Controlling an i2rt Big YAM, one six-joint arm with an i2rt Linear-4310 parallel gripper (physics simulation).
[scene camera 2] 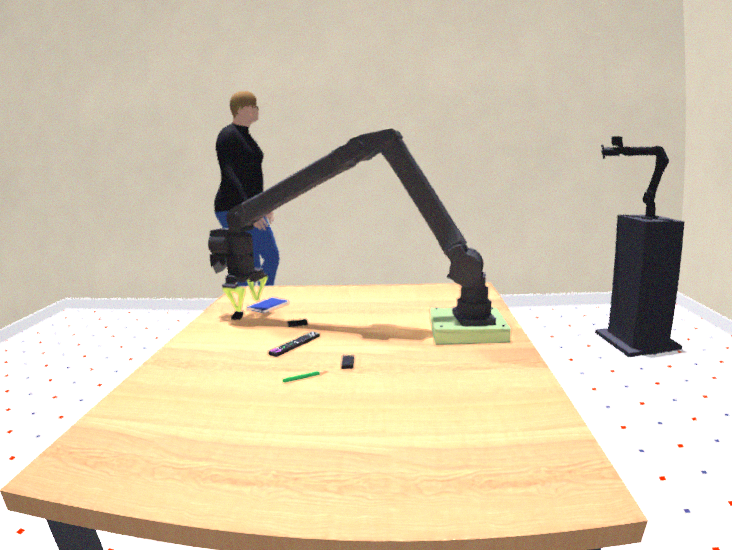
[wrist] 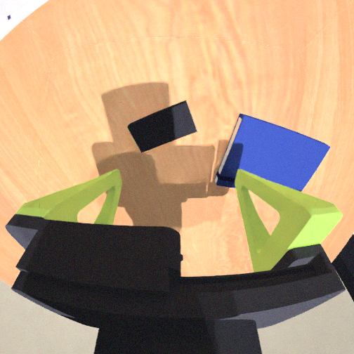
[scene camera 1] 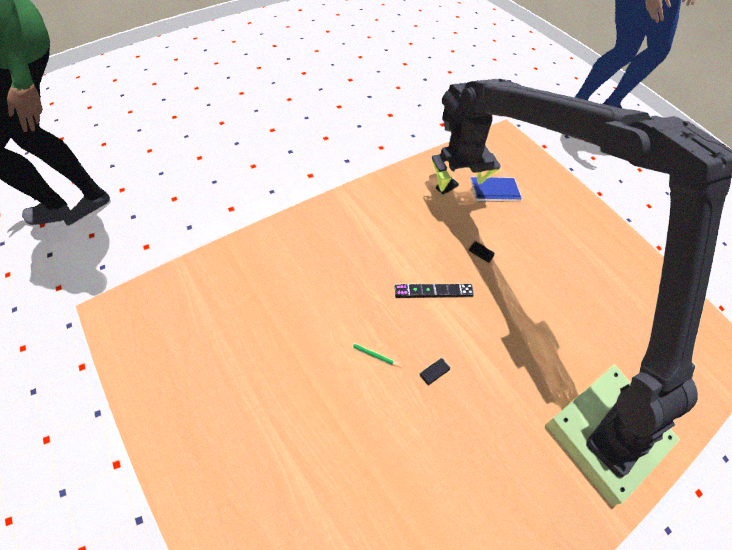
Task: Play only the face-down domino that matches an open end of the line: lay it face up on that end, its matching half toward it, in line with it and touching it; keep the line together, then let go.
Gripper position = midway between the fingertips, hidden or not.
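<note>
A domino (wrist: 175, 121) and a blue book (scene camera 1: 494, 189) are visible; the book shows in the wrist view too (wrist: 287, 157). The gripper (scene camera 1: 459, 185) is visible also in the wrist view (wrist: 178, 175) and in scene camera 2 (scene camera 2: 247, 305).
</note>
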